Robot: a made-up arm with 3 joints. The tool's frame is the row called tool.
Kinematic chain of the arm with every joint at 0, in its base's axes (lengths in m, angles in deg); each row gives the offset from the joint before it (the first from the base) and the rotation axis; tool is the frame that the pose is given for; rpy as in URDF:
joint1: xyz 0.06 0 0.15 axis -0.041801 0.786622 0.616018
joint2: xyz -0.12 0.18 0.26 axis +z
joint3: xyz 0 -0.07 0.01 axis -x
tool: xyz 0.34 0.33 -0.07 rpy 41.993 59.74 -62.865
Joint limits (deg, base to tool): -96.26..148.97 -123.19..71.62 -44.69..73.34
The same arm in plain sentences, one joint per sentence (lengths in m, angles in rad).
The arm has three revolute joints in a row. What follows holds with every joint at zero, and every direction is one of the base frame's. Joint 1 lies 0.0600 m along +x and 0.1500 m along +z from the base frame's origin and turns about the direction (-0.041801, 0.786622, 0.616018), from -1.6801 to 2.6000 rad. Joint 2 lies 0.1200 m along -x and 0.1800 m along +y and 0.2600 m along +z from joint 1 and turns about +z, from -2.1501 to 1.2500 rad. Joint 3 lies 0.0700 m along -y and 0.0100 m along +z from joint 2 and turns about -x, from -0.7800 to 1.2800 rad. The tool frame, which is the frame that the pose is given for, lies 0.3400 m along +x and 0.3300 m along +y and 0.0700 m along -z from joint 3; its axes are the base frame's turned by roll 0.7329, pitch 1.0427 and yaw -1.0972 rad (as in URDF: about the fixed x, then y, then z).
